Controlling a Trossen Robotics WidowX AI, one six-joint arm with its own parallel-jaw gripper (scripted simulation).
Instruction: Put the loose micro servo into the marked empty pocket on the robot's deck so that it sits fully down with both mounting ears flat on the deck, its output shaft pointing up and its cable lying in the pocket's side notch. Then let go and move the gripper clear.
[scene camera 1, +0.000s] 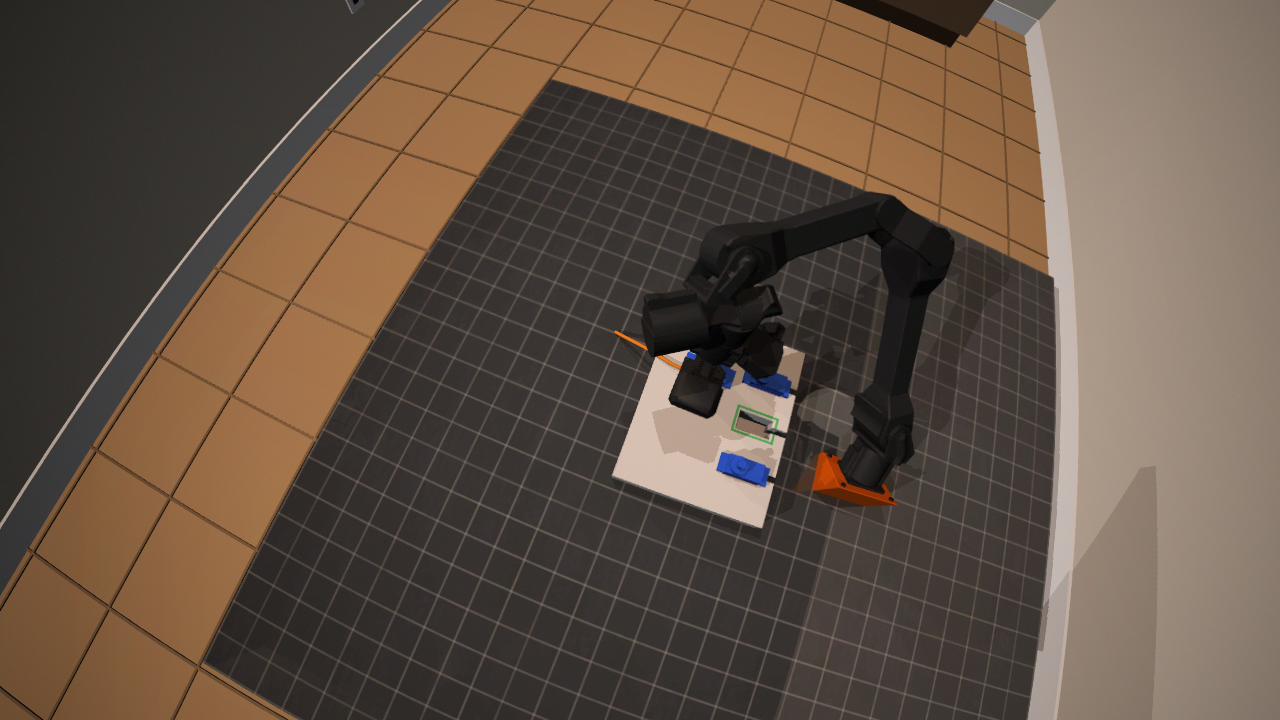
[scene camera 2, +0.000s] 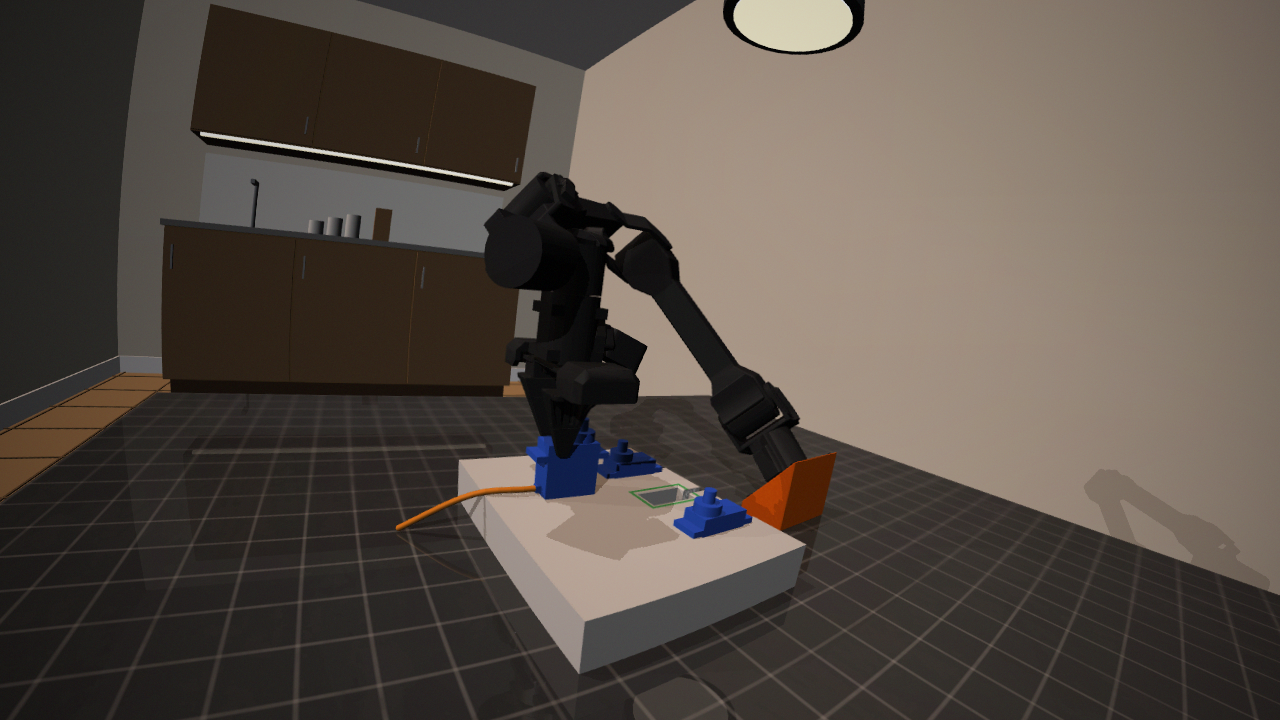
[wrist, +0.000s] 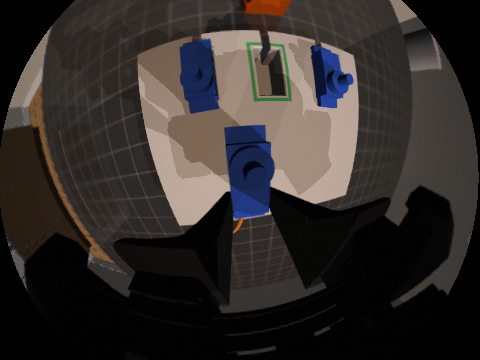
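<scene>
My gripper is in scene camera 2 (scene camera 2: 555, 451), and it's in scene camera 1 (scene camera 1: 700, 366) and in the wrist view (wrist: 248, 194) as well. There's also a blue micro servo (scene camera 2: 575, 475), and the wrist view has the blue micro servo too (wrist: 250, 165).
</scene>
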